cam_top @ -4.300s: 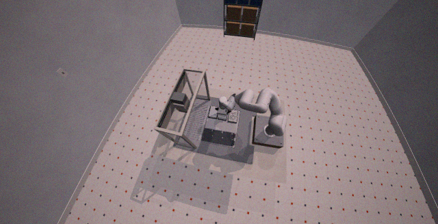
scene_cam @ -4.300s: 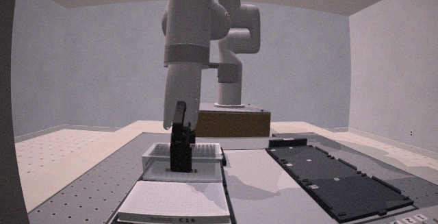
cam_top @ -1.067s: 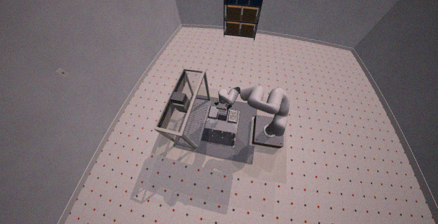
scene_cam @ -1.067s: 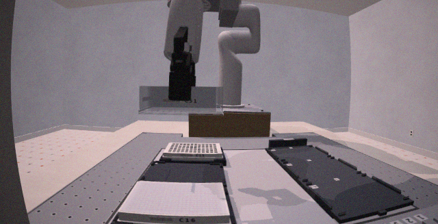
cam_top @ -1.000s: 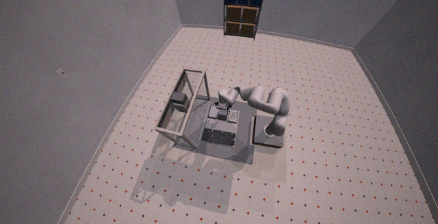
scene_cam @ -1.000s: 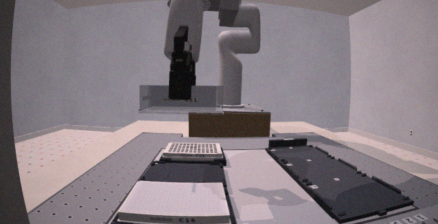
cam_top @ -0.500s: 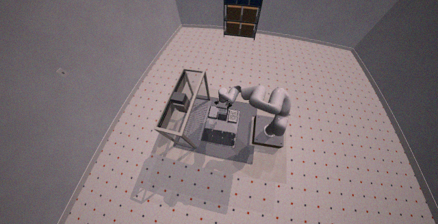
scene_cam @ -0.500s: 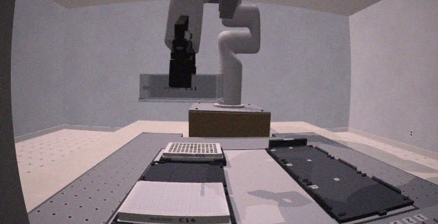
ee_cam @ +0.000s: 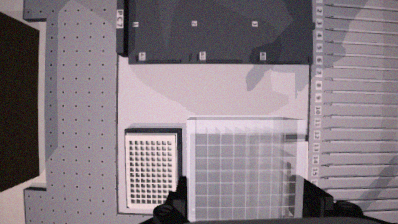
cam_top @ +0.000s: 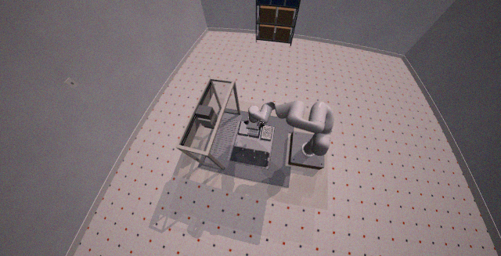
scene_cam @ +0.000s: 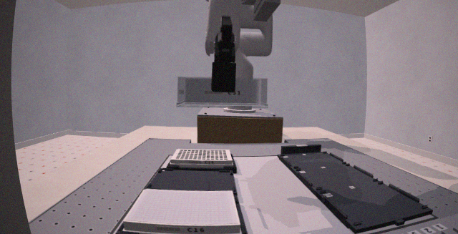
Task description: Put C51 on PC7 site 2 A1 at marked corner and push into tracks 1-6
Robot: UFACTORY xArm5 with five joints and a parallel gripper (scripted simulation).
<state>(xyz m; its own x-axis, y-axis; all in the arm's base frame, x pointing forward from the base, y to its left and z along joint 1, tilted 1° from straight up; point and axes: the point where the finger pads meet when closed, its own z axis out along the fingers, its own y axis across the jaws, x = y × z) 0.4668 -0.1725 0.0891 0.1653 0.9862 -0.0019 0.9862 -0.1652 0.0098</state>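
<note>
My hand is 21 cm to the right of the plate carrier PC7, 16 cm above it and 4 cm short of it. Also, from my hand: instrument frame post: 45 cm ahead, 28 cm to the left, 8 cm above; nest S2: 17 cm below, 5 cm to the right, 1 cm behind.
</note>
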